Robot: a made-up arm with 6 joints. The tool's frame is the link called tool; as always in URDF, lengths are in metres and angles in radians. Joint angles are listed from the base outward. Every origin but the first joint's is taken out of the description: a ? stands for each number. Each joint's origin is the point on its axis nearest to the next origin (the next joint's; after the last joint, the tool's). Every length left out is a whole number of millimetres.
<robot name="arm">
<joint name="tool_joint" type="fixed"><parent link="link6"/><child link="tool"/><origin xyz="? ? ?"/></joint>
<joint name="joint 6" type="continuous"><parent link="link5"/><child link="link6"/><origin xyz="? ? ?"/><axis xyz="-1 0 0"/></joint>
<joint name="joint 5" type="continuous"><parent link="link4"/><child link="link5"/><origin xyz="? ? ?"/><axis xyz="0 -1 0"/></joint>
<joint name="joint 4" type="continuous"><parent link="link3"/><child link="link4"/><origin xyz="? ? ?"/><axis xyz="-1 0 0"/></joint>
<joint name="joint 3" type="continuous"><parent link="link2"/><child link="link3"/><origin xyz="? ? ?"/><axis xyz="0 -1 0"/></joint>
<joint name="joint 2" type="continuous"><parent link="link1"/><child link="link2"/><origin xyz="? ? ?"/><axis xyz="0 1 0"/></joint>
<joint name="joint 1" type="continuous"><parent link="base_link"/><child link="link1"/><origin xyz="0.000 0.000 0.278"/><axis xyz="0 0 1"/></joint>
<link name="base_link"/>
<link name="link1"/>
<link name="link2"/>
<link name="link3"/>
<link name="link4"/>
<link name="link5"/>
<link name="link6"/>
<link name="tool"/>
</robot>
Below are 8 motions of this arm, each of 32 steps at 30 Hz.
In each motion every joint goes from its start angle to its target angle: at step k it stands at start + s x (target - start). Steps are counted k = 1, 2, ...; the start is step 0. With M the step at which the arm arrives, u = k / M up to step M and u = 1 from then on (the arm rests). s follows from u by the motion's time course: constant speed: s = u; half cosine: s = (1 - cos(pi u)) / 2; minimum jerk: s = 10 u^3 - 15 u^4 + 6 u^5.
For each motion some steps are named. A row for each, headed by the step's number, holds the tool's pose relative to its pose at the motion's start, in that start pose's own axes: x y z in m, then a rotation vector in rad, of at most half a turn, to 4 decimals.
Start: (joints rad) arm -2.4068 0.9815 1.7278 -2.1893 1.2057 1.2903
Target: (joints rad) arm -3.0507 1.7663 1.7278 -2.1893 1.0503 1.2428
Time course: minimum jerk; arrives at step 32
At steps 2, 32:
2: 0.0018 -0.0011 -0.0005 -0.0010 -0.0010 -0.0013
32: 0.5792 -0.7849 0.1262 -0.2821 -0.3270 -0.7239

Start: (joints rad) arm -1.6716 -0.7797 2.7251 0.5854 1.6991 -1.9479
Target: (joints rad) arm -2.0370 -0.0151 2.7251 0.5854 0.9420 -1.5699
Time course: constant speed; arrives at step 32
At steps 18, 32:
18: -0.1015 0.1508 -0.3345 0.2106 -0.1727 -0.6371
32: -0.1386 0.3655 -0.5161 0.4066 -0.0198 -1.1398

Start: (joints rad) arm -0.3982 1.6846 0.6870 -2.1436 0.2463 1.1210
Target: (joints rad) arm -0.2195 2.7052 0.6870 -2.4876 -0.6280 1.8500
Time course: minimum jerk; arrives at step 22
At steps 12, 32:
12: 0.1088 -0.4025 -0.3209 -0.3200 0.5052 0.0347
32: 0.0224 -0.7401 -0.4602 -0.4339 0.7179 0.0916

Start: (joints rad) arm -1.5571 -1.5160 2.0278 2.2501 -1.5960 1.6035
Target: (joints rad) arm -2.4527 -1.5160 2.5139 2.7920 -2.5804 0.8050
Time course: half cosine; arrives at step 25
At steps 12, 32:
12: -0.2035 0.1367 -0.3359 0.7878 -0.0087 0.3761
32: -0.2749 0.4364 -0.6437 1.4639 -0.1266 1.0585

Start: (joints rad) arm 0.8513 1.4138 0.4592 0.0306 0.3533 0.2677
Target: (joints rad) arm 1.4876 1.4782 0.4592 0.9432 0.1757 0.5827
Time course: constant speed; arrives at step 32
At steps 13, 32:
13: 0.0118 0.2104 0.0654 -0.6337 -0.0457 0.3301
32: -0.0691 0.5434 0.0898 -1.5864 -0.2874 0.7007

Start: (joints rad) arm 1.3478 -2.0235 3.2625 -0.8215 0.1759 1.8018
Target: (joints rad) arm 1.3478 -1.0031 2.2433 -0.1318 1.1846 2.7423
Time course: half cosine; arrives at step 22
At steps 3, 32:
3: -0.0358 0.0258 -0.0248 -0.0861 0.0526 0.0324
32: -1.1251 -0.1567 -0.1019 -1.6734 -0.3020 1.0680

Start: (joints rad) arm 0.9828 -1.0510 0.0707 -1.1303 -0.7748 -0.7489
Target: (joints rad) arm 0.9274 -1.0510 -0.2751 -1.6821 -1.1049 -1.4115
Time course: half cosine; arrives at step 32
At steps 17, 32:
17: 0.0289 -0.0999 0.0050 0.6840 0.2051 -0.1241
32: 0.0400 -0.1796 0.0007 1.2344 0.3556 -0.2212

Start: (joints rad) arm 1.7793 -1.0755 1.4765 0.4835 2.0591 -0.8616
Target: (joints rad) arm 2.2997 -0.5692 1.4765 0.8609 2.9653 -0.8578
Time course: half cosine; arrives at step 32
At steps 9, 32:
9: -0.1044 0.0301 0.0578 -0.0114 -0.0145 0.0500
32: -0.4534 0.3347 0.2538 -0.0053 -0.2315 0.2032

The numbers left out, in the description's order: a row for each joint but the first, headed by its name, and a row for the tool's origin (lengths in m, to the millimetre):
tool: 0.000 0.000 0.000
joint 6: 0.000 0.000 0.000
joint 5: 0.000 -0.083 0.000
joint 4: 0.488 0.000 0.000
joint 3: 0.000 0.000 0.533
joint 2: 0.000 0.000 0.000

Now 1 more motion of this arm.
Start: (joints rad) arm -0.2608 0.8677 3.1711 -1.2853 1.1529 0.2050
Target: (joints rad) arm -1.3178 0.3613 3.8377 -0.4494 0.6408 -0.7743
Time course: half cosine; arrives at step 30
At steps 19, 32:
19: 0.0172 0.4393 0.0344 0.9794 0.6639 1.2908
32: -0.0964 0.5448 0.1349 1.3157 1.0623 1.6710

